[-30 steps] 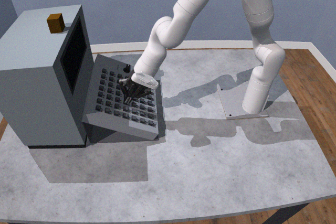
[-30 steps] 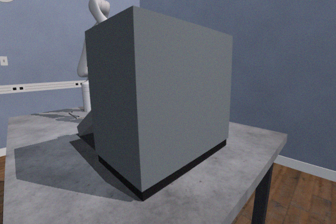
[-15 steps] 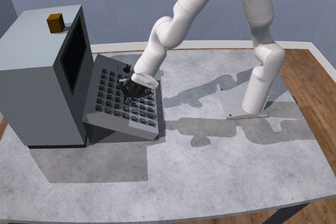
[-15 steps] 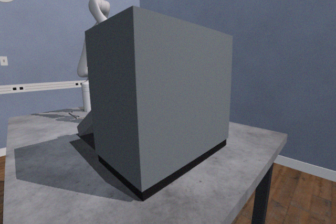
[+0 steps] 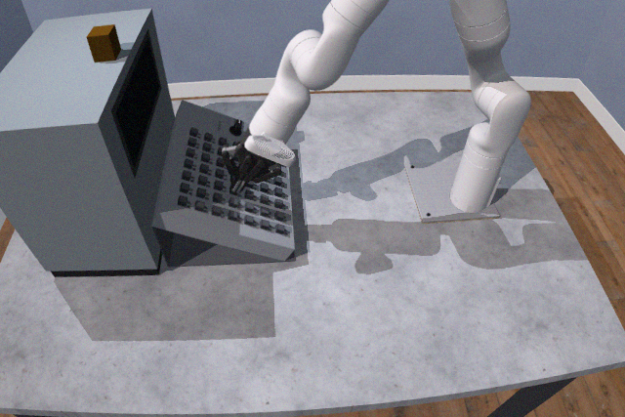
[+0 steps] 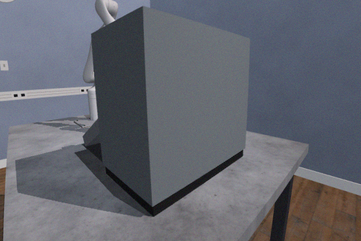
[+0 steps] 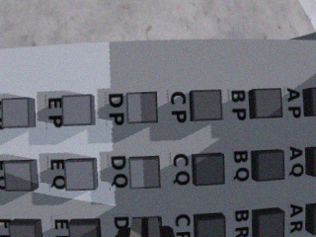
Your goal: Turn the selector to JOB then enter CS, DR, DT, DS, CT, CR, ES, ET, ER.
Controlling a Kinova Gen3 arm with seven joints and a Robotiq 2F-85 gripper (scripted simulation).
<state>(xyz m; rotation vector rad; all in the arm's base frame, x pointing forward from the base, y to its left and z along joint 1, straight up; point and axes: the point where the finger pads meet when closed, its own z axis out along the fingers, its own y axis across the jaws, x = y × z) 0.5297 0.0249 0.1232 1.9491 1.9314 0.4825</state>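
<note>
Right now my hand is 7 cm to the left of the key, 3 cm above it and 2 cm past it. Also, from my hand: black selector knob: 20 cm to the right, 1 cm below, 1 cm ahead; sloped keypad: 8 cm to the right, 6 cm below, 3 cm ahead.
</note>
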